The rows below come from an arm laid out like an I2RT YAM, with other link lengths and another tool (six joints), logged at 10 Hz.
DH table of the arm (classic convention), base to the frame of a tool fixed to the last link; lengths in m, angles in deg. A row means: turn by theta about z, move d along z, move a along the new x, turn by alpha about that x. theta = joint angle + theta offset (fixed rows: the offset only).
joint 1: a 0.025, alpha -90, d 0.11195, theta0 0
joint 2: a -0.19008, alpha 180, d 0, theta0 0
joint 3: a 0.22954, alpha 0, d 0, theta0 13.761
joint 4: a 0.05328, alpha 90, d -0.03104, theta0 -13.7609
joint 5: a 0, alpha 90, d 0.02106, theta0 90
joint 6: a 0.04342, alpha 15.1, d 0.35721, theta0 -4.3
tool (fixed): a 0, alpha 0, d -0.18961, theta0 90
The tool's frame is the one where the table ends.
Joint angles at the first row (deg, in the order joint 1, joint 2, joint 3, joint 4, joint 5, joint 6):
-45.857 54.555 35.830 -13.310 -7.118 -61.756
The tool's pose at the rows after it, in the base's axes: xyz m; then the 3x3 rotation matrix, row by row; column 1 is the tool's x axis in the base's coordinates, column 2 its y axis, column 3 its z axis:
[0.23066 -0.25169 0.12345], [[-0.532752 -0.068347 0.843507], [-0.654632 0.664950 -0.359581], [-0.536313 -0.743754 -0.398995]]
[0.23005 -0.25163 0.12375], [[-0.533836 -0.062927 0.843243], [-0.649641 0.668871 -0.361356], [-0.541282 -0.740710 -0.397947]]
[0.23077 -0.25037 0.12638], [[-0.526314 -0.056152 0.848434], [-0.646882 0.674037 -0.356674], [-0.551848 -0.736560 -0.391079]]
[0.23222 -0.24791 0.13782], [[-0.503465 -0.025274 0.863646], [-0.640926 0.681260 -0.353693], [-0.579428 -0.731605 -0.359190]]
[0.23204 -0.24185 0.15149], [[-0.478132 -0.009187 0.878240], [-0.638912 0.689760 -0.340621], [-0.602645 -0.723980 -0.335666]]
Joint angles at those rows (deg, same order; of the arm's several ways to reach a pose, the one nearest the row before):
-45.834 54.682 36.429 -13.686 -7.118 -61.024
-45.878 54.581 36.563 -13.940 -7.117 -60.628
-45.880 54.170 36.999 -14.564 -7.618 -60.058
-45.878 52.656 38.321 -15.894 -8.653 -58.223
-45.883 50.266 40.135 -19.115 -10.051 -56.953

